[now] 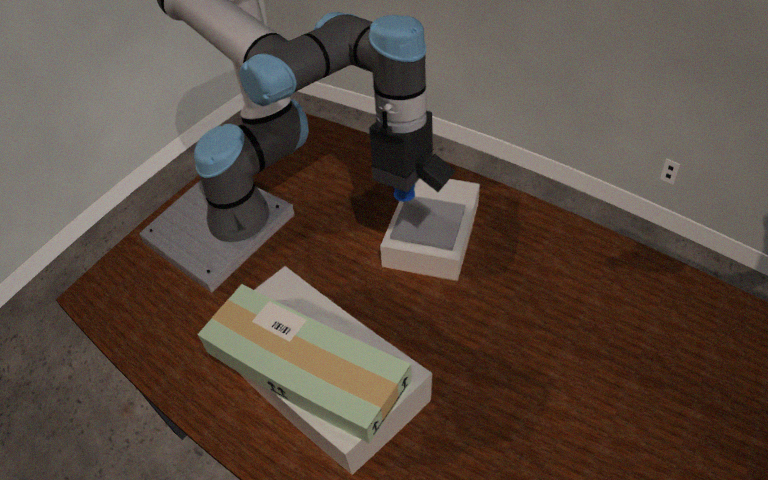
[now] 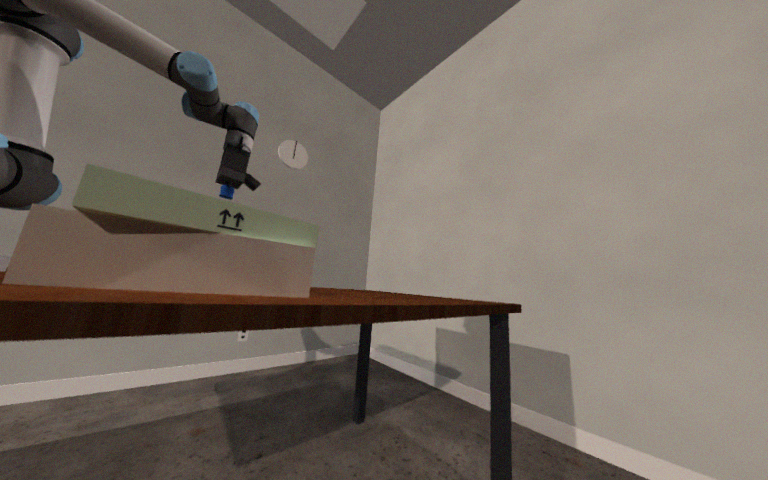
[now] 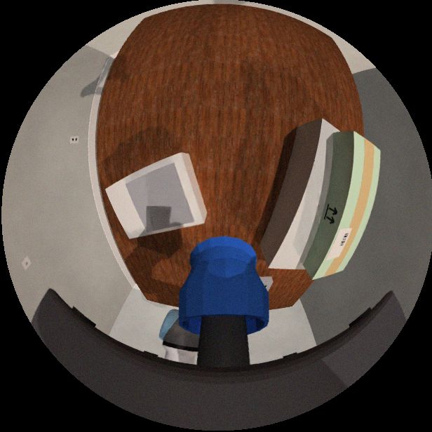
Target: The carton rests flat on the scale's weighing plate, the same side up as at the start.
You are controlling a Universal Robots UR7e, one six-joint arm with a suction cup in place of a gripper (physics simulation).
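Places are measured from the arm's base along level axes (x ahead, y left, z up), in millimetres.
Pixels of known places: hand, its tool point: [image 1: 404, 194] [image 2: 225, 196]; arm's base, origin of its link: [image 1: 238, 218].
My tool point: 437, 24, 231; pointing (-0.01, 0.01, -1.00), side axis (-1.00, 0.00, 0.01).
Observation:
Ahead of a thing's pixels: the offset from my tool point to its middle, as dx, dy, dz. Level surfaces: height alone.
The carton @(-26, -289, -137) [image 1: 317, 367] [image 2: 192, 206] [image 3: 342, 200], green with an orange tape strip and a barcode label, lies on a long pale block @(-35, -253, -214) [image 1: 396, 421] [image 2: 198, 266] [image 3: 295, 242]. It is turned relative to the block and juts past its long edge; its label side faces up and its side arrows point up. The scale, a white box @(-40, +178, -225) [image 1: 419, 264] [image 3: 196, 192] with a grey weighing plate @(-30, +139, -190) [image 1: 436, 234] [image 3: 162, 185], stands apart from the block. The plate is bare. My suction cup [image 1: 404, 195] [image 2: 226, 193] [image 3: 223, 250] is blue, hangs above the scale's rear left part and has nothing on it.
The arm's grey base plate [image 1: 175, 243] is on the table @(dz -263) [image 1: 566, 339] [image 2: 424, 301] [image 3: 225, 75], behind and left of the block. The upper arm and elbow reach over from the left. Walls stand behind the table.

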